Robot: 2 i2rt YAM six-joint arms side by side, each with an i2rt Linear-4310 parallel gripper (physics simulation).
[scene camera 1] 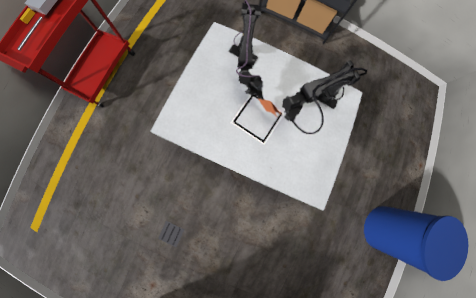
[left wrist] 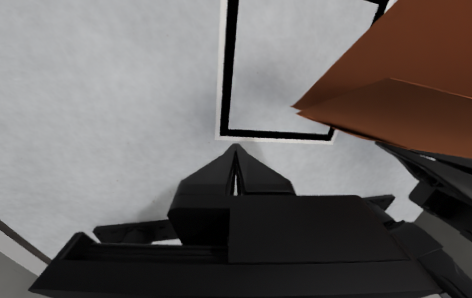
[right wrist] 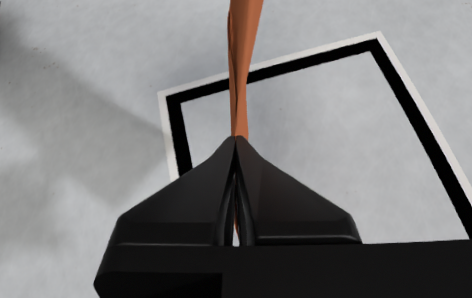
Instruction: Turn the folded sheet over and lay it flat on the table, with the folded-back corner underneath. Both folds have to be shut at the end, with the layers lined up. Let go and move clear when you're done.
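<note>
The orange folded sheet (scene camera 1: pixel 269 106) (left wrist: pixel 400 60) (right wrist: pixel 241 65) is off the table and steeply tilted, over one side of the black square outline (scene camera 1: pixel 248 131) (left wrist: pixel 229 65) (right wrist: pixel 408 110). My right gripper (scene camera 1: pixel 260 97) (right wrist: pixel 235 148) is shut on the sheet's edge; the sheet appears nearly edge-on beyond its fingertips, with layers slightly apart. In the left wrist view two layer tips stand slightly apart and a crease line shows; the sheet's far part is cut off. My left gripper (scene camera 1: pixel 284 115) (left wrist: pixel 235 149) is shut and empty, beside the outline, apart from the sheet.
The white table top (scene camera 1: pixel 200 100) lies under both arms. Part of the right arm shows below the sheet at the right of the left wrist view. A red cart (scene camera 1: pixel 95 65), a dark rack with brown boxes and a blue barrel (scene camera 1: pixel 400 232) stand around the table.
</note>
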